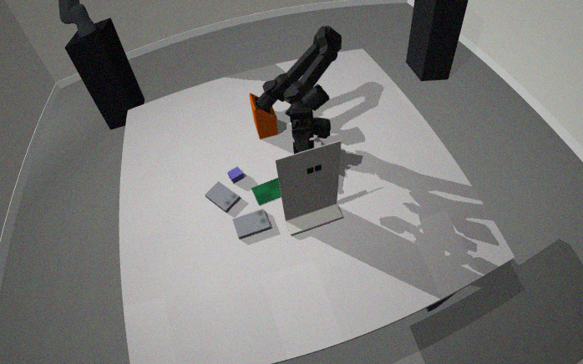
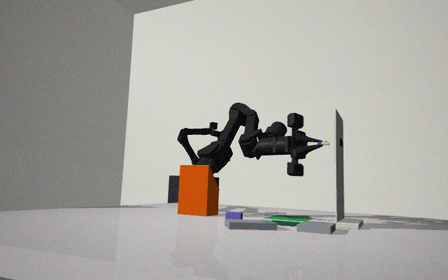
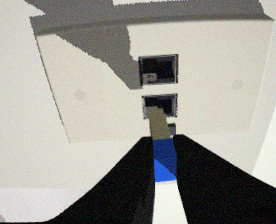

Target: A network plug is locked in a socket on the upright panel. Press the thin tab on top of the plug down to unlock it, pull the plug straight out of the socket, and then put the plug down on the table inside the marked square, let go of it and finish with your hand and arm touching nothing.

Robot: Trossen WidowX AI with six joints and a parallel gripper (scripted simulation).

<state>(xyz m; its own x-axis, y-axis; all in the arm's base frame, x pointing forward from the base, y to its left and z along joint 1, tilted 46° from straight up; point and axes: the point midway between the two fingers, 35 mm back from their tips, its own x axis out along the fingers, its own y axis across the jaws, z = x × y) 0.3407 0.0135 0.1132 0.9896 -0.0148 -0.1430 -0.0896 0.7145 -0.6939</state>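
Now: gripper tip 120 mm past the green marked square, 40 mm to the right of it and 220 mm above it. Also, from my gripper tip: network plug: right at my gripper tip; upright panel: 50 mm ahead, 10 mm to the left, 90 mm below.
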